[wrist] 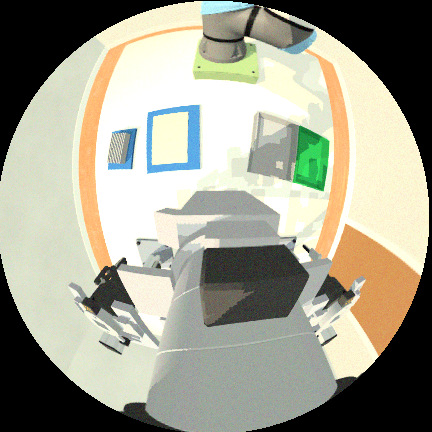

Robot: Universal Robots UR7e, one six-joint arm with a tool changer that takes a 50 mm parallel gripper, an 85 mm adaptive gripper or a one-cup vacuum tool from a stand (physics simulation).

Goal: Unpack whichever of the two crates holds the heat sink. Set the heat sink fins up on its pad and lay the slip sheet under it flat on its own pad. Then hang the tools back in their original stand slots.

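Places are measured from the arm's base along level axes (x up, y right, z ahead), in centimetres.
Pixels of known places: arm's base, link origin: (221, 50).
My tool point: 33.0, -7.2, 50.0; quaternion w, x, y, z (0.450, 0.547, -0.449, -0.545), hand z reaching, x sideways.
Note:
For each thing: its top centre in the pictures, then the offset to it from my tool point, as dx, dy, dz. "spot": a spot on its surface instead.
- heat sink, top centre: (114, 147) -34.0, +34.2, -10.8
- flat cream sheet, top centre: (168, 136) -36.8, +16.8, -14.7
- larger blue pad, surface spot: (194, 150) spot: -37.0, +8.4, -11.4
- grey open crate, top centre: (297, 151) -33.7, -21.1, -18.3
The heat sink (119, 148) stands fins up on its small blue pad (128, 163) at the left. A flat cream sheet (170, 139) lies inside the border of the larger blue pad (194, 150). A grey open crate (271, 147) stands at the right, touching a green one (312, 157); no heat sink shows in either. My grey wrist and tool body (240, 370) fill the lower middle, well away from pads and crates. The fingers cannot be made out, so their state cannot be told. Black and silver stand tools show at lower left (107, 300) and lower right (336, 302).
The arm's base (225, 72) is a light green block at the top, with the arm's links (225, 27) above it. Orange strips (88, 150) (340, 150) run along both sides of the white table. Stand parts lie close on both sides of my wrist.

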